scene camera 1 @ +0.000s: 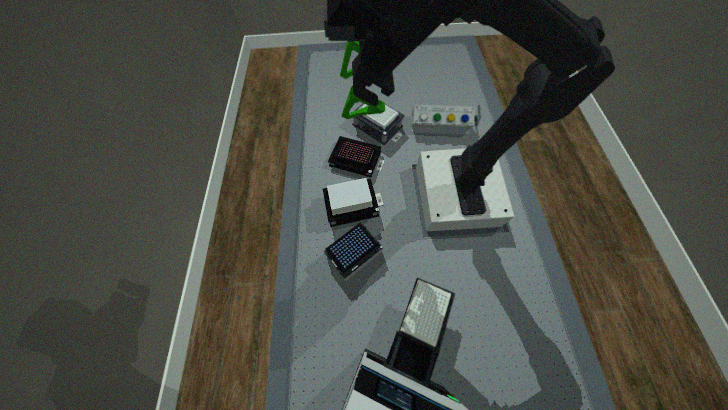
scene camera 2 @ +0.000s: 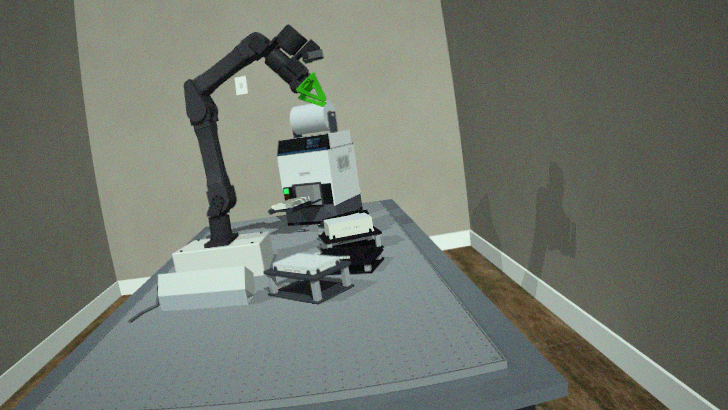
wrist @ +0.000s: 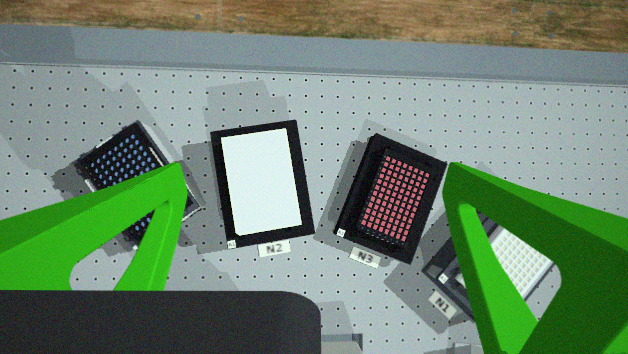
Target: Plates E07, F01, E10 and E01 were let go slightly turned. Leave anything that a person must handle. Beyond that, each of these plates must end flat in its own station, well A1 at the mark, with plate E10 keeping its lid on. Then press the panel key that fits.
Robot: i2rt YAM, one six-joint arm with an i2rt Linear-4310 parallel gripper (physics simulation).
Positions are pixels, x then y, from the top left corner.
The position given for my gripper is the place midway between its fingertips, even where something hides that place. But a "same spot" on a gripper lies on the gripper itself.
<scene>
my gripper: scene camera 1 343,96; scene camera 2; wrist
same spot on my gripper: (wrist: 49,241) = (scene camera 2: 315,85)
</scene>
